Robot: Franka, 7 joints.
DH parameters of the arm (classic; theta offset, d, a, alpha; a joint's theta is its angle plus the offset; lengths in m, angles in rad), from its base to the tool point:
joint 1: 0 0.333 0 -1.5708
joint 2: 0 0 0 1.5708
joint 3: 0 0.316 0.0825 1.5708
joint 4: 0 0 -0.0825 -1.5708
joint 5: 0 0.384 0 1.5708
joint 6: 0 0 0.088 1.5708
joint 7: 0 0.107 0 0
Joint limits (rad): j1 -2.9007..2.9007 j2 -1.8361..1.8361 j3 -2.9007..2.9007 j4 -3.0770..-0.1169 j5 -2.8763..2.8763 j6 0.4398..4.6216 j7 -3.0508..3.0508
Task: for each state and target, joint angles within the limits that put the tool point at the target. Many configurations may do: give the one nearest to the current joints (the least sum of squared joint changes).
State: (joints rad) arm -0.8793 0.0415 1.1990 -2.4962 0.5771 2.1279 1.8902
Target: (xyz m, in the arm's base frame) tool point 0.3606 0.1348 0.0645
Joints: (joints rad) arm -0.6454 0.7887 0.7477 -2.4503 0.5694 2.3287 1.8902
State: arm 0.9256 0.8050 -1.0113 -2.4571 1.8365 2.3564 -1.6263
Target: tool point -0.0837 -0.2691 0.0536
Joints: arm 0.1372 1.5586 -0.7868 -2.7163 1.8359 2.3286 -1.6263
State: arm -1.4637 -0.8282 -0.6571 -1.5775 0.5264 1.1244 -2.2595
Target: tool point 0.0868 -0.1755 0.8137
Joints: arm -1.2432 -0.7845 -0.1110 -1.7793 0.6085 1.0248 -2.2595
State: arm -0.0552 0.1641 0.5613 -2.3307 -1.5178 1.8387 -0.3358
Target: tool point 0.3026 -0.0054 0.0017
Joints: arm -0.1923 0.7441 0.2879 -2.5113 -1.5136 1.8748 -0.3358
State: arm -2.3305 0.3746 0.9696 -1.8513 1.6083 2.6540 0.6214
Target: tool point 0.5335 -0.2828 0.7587
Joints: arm -1.8488 0.0766 1.4322 -1.5017 1.5983 2.5261 0.6214
